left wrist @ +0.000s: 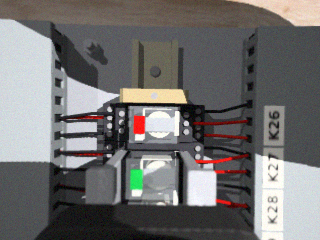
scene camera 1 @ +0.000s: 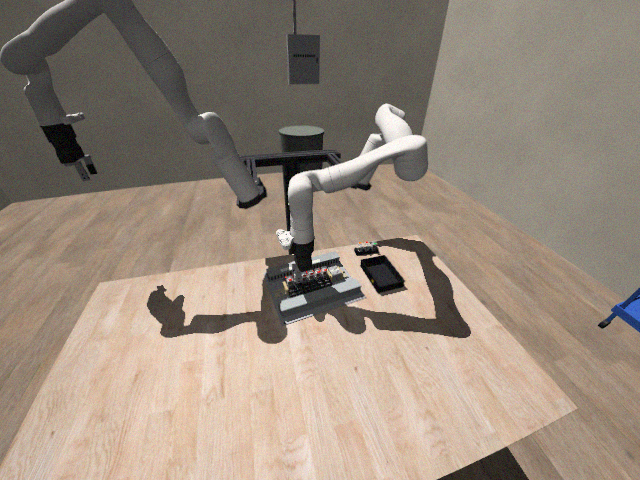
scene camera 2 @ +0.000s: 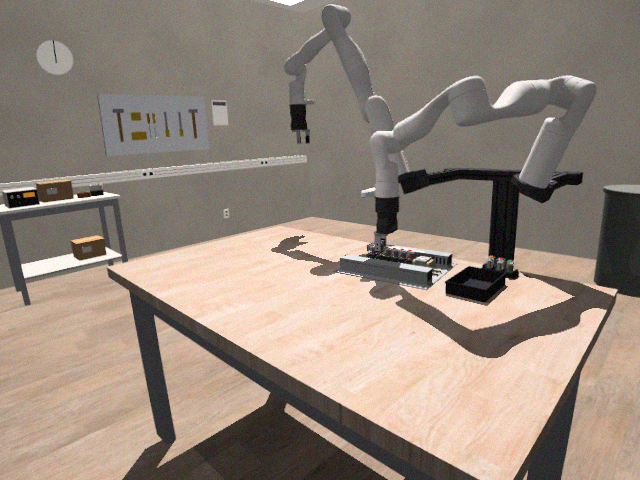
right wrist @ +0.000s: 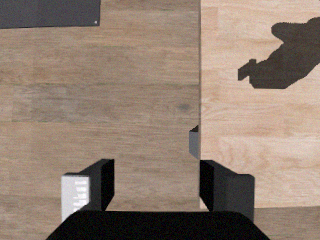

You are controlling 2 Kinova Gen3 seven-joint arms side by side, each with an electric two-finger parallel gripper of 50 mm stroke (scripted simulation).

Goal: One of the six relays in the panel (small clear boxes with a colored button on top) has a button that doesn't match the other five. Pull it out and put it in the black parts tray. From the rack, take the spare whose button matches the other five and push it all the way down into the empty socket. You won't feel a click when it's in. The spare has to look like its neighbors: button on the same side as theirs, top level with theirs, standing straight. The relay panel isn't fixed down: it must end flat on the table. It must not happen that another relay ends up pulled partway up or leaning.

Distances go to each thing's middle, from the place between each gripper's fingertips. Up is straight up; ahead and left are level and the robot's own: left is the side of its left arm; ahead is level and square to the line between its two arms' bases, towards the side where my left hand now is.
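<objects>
The black parts tray (scene camera 2: pixel 473 276) is 96 cm to the left of my right gripper (scene camera 1: pixel 90 177), 41 cm below it and 40 cm ahead of it. As for the relay panel (scene camera 1: pixel 313 298), my right gripper is 40 cm above it, 69 cm to the right of it and 35 cm short of it.
The relay panel is 50 mm below my left hand (scene camera 2: pixel 380 249) and 60 mm to the left of it. Measured from the black parts tray, my left hand is 50 mm short of it and 60 mm above it, and it is 340 mm to the right of the tray.
</objects>
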